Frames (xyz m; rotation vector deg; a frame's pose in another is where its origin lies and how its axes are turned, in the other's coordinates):
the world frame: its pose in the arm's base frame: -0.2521 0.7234 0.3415 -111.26 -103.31 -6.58
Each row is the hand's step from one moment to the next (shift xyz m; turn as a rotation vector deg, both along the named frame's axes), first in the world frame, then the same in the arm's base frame.
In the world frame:
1: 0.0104 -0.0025 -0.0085 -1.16 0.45 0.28
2: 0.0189 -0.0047 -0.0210 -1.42 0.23 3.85
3: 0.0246 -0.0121 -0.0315 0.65 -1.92 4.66
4: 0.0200 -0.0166 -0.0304 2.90 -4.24 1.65
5: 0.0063 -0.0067 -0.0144 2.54 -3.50 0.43
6: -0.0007 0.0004 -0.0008 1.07 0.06 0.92
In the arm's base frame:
1: 0.0011 0.0062 0.0121 0.21 -0.96 -0.82
2: 0.0033 0.0090 0.0270 -0.96 0.23 -3.99
3: -0.0003 0.0101 0.0405 -2.97 2.48 -3.30
4: -0.0055 0.0064 0.0391 -4.12 3.37 0.87
5: -0.0019 0.0001 0.0170 -3.14 2.54 1.60
6: 0.0005 -0.0010 0.0003 -0.05 1.35 -0.42

